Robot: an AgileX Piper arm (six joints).
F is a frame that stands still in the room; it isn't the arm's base.
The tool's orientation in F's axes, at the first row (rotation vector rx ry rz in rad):
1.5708 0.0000 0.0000
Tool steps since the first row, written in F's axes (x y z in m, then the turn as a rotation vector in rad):
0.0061 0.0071 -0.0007 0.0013 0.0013 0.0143
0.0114 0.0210 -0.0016 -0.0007 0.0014 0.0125
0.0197 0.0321 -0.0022 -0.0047 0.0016 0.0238
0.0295 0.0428 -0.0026 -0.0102 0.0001 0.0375
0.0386 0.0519 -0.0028 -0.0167 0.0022 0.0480
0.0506 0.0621 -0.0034 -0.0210 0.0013 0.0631
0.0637 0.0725 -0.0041 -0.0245 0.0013 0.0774
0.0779 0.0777 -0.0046 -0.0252 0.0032 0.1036
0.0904 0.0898 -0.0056 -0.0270 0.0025 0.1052
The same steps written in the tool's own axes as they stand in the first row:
0.0061 -0.0007 -0.0071 0.0013 0.0143 -0.0013
0.0114 -0.0016 -0.0210 -0.0007 0.0125 -0.0014
0.0197 -0.0022 -0.0321 -0.0047 0.0238 -0.0016
0.0295 -0.0026 -0.0428 -0.0102 0.0375 -0.0001
0.0386 -0.0028 -0.0519 -0.0167 0.0480 -0.0022
0.0506 -0.0034 -0.0621 -0.0210 0.0631 -0.0013
0.0637 -0.0041 -0.0725 -0.0245 0.0774 -0.0013
0.0779 -0.0046 -0.0777 -0.0252 0.1036 -0.0032
0.0904 -0.0056 -0.0898 -0.0270 0.1052 -0.0025

